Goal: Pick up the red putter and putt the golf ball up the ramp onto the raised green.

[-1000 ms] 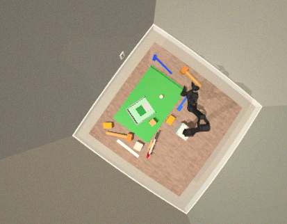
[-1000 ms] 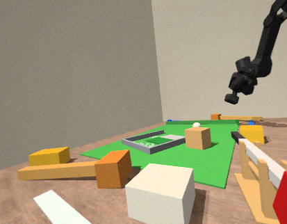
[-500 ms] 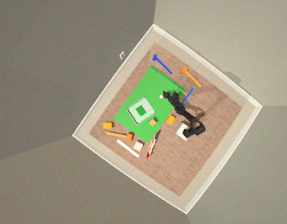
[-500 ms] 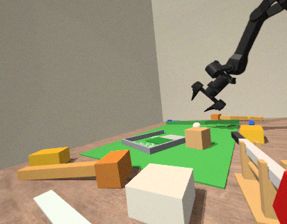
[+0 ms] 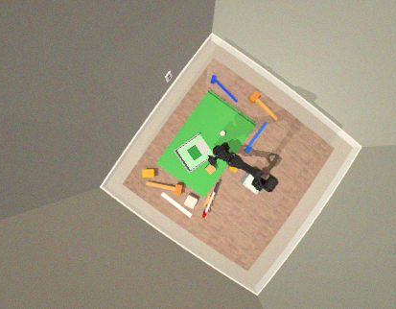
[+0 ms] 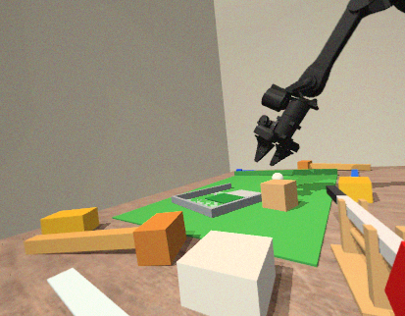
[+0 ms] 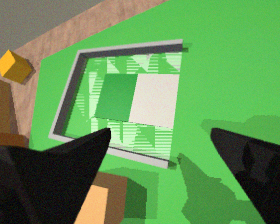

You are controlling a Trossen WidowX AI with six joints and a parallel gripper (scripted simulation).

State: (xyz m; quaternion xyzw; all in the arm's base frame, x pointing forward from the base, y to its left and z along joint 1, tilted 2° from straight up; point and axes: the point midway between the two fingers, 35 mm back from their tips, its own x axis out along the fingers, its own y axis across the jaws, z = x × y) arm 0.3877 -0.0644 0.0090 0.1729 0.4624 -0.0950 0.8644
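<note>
Now: gripper tip 5 cm past the tan cube, 13 cm to the right of it and 7 cm above it. The rest, counted from my gripper tip: red putter: 17 cm behind, 35 cm to the left, 4 cm below; then green mat: 6 cm ahead, 4 cm to the right, 10 cm below; then white golf ball: 2 cm behind, 17 cm to the right, 7 cm below.
</note>
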